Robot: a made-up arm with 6 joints. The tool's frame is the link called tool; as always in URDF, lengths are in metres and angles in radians. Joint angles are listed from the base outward.
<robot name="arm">
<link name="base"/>
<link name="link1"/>
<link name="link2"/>
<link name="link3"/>
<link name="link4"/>
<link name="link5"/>
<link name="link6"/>
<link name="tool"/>
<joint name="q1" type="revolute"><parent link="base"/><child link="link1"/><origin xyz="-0.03 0 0.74" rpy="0 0 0"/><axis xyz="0 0 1"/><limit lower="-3.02" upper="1.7"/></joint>
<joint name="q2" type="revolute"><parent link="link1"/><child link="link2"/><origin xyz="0.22 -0.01 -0.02" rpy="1.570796 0 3.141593"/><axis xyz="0 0 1"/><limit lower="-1.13" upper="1.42"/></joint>
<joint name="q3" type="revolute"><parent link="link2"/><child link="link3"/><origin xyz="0.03 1.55 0.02" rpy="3.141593 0 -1.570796"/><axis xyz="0 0 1"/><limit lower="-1.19" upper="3.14"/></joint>
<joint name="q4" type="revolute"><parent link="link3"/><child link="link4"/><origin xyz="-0.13 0 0.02" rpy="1.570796 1.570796 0"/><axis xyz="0 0 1"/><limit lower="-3.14" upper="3.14"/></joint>
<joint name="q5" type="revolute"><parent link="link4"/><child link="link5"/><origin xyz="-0.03 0 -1.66" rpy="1.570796 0 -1.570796"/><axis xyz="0 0 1"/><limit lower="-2.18" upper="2.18"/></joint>
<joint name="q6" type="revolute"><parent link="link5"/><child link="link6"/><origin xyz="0.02 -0.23 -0.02" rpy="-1.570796 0 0"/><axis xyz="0 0 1"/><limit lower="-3.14" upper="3.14"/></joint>
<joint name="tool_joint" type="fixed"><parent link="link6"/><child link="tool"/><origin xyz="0.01 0.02 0.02" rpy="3.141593 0 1.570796"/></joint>
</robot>
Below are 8 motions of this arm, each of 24 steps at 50 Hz.
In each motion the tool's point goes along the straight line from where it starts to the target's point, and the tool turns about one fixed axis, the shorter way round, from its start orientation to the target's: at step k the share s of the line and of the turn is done. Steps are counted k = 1, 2, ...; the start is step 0. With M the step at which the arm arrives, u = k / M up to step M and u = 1 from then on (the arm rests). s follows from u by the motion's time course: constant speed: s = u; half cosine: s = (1 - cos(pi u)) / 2; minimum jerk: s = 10 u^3 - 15 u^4 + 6 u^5.
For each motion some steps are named. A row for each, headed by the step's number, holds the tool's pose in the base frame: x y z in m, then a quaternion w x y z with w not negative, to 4 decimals.
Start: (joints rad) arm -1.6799 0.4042 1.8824 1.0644 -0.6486 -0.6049
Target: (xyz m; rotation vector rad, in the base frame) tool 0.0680 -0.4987 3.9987 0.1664 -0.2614 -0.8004
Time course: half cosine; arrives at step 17
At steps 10, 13, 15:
10: -0.0364 -0.6354 4.0021 0.9108 0.1408 -0.1688 -0.3494
13: 0.0305 -0.5478 3.9999 0.9106 0.1024 -0.1420 -0.3744
15: 0.0583 -0.5114 3.9990 0.9097 0.0863 -0.1307 -0.3845

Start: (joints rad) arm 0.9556 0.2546 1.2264 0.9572 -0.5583 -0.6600
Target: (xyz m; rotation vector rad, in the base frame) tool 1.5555 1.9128 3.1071 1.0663 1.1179 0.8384
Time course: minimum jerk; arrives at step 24
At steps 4, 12, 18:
4: 0.9517 1.2549 3.7866 0.4527 0.2894 0.4007 0.7421
12: 1.2425 1.5718 3.4594 0.5571 0.3855 0.4560 0.5771
18: 1.4907 1.8422 3.1800 0.6242 0.4523 0.4850 0.4129

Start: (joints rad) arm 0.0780 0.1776 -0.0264 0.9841 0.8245 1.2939
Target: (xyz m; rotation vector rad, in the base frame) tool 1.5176 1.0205 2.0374 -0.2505 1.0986 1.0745
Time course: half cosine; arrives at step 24
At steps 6, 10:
6: 2.1201 0.4053 2.0860 0.7980 -0.3753 0.4635 0.0869
10: 1.9619 0.5668 2.0732 0.7935 -0.3127 0.4832 0.1974

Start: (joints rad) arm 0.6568 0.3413 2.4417 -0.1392 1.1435 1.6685
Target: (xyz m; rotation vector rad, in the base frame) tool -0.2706 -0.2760 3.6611 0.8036 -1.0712 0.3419
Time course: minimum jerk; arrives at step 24
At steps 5, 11, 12, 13, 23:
5: -0.3550 -0.3019 3.5460 0.6351 0.2981 -0.6700 0.2428
11: -0.3228 -0.2920 3.5900 0.6920 0.3282 -0.6070 0.2117
12: -0.3157 -0.2898 3.5996 0.7036 0.3344 -0.5926 0.2047
13: -0.3087 -0.2877 3.6091 0.7149 0.3404 -0.5779 0.1976
23: -0.2707 -0.2760 3.6610 0.7705 0.3705 -0.4941 0.1577

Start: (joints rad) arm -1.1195 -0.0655 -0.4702 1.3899 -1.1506 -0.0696
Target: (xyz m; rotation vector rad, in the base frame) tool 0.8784 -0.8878 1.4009 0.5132 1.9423 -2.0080
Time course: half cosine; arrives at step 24
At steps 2, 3, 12, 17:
2: 0.5746 -1.6461 1.6434 0.1572 0.6982 0.4041 -0.5696
3: 0.5811 -1.6299 1.6382 0.1577 0.6892 0.4119 -0.5749
12: 0.7239 -1.2735 1.5243 0.1611 0.4642 0.5638 -0.6638
17: 0.8179 -1.0387 1.4492 0.1562 0.2940 0.6394 -0.6931

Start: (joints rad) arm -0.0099 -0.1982 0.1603 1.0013 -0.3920 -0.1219
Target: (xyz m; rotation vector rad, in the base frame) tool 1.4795 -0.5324 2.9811 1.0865 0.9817 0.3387
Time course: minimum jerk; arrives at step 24
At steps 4, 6, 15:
4: 1.5659 -0.0802 2.9782 0.7349 0.3536 0.5558 0.1612
6: 1.5598 -0.1121 2.9784 0.7354 0.3639 0.5486 0.1608
15: 1.5041 -0.4034 2.9803 0.7343 0.4550 0.4789 0.1565

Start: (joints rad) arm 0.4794 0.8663 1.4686 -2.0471 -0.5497 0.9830
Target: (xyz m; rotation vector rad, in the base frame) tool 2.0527 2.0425 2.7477 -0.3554 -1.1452 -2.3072
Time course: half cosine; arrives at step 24
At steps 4, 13, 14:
4: 2.3912 1.4033 2.9307 0.1113 -0.1925 -0.3536 -0.9086
13: 2.2104 1.7447 2.8330 0.1955 -0.1608 -0.3932 -0.8839
14: 2.1872 1.7886 2.8204 0.2062 -0.1566 -0.3980 -0.8801

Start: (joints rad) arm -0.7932 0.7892 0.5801 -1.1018 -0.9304 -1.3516
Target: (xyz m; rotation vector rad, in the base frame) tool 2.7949 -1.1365 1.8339 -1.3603 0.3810 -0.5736
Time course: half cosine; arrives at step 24
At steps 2, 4, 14, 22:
2: 2.2261 -2.1065 1.5114 0.3365 -0.7367 0.4387 -0.3893
4: 2.2550 -2.0572 1.5278 0.3592 -0.7350 0.4274 -0.3849
14: 2.5805 -1.5022 1.7123 0.5943 -0.6824 0.2821 -0.3185
22: 2.7850 -1.1533 1.8283 0.7178 -0.6197 0.1778 -0.2627

